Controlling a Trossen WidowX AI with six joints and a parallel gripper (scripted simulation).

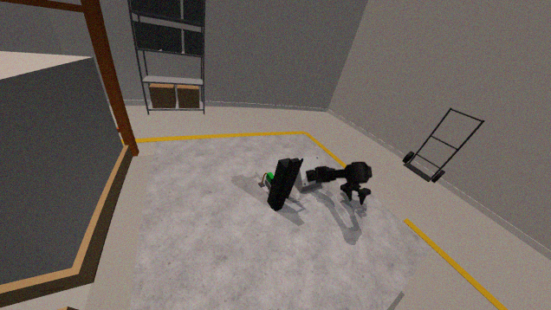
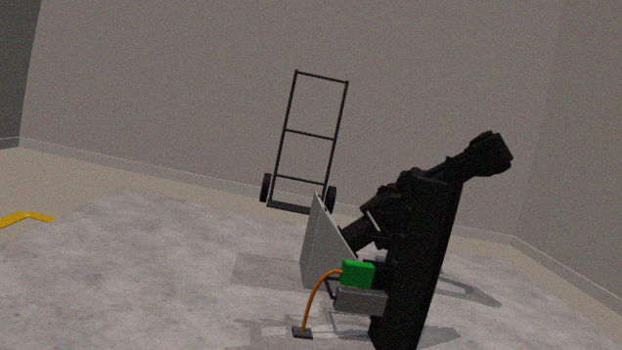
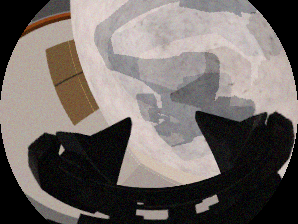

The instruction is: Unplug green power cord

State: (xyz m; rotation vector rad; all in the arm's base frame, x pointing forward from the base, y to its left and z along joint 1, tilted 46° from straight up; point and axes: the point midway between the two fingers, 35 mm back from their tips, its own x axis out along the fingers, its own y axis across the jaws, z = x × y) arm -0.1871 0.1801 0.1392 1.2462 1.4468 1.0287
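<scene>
The green plug is 45 cm ahead of my gripper tip, 26 cm to the right of it and 9 cm above it.
</scene>
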